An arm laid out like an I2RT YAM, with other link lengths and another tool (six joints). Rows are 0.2 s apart.
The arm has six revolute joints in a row. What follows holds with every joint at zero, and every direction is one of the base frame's. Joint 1 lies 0.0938 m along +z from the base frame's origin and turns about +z. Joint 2 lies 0.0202 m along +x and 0.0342 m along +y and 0.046 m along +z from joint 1 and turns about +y. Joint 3 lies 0.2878 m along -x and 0.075 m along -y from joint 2 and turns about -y. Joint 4 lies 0.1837 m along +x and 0.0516 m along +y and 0.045 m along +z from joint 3 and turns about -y. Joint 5 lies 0.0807 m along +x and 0.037 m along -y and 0.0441 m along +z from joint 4 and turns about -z. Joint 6 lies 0.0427 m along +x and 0.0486 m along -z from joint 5 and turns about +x. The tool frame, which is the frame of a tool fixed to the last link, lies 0.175 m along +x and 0.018 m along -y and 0.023 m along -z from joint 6; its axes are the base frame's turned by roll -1.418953, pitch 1.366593 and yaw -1.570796 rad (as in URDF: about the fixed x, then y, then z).
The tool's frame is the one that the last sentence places.
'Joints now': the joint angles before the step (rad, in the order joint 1, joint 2, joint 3, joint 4, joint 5, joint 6). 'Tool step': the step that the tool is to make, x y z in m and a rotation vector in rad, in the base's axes. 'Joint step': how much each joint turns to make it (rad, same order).
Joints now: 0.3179, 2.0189, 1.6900, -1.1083, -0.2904, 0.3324
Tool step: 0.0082, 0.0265, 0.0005, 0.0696, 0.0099, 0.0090
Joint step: 0.0226, 0.0454, 0.0564, 0.0100, -0.0664, 0.0246
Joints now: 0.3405, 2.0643, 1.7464, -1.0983, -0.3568, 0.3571
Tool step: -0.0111, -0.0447, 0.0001, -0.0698, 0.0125, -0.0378
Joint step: -0.0758, -0.0516, -0.0646, -0.0353, 0.0574, -0.0484
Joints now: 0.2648, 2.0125, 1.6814, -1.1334, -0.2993, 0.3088
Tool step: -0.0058, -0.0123, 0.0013, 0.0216, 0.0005, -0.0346
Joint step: -0.0460, -0.0382, -0.0615, 0.0251, -0.0222, -0.0095
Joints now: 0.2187, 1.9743, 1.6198, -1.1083, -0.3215, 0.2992
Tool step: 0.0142, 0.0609, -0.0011, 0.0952, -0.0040, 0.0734
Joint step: 0.1064, 0.0852, 0.1012, 0.0304, -0.0855, 0.0476
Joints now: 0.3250, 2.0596, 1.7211, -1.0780, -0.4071, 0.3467
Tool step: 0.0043, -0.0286, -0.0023, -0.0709, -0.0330, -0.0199
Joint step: -0.0354, -0.0274, -0.0301, 0.0022, 0.0743, -0.0292
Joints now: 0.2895, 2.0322, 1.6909, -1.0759, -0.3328, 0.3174
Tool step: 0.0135, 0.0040, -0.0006, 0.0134, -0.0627, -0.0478
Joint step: 0.0049, -0.0316, -0.0632, 0.1127, 0.0153, 0.0535
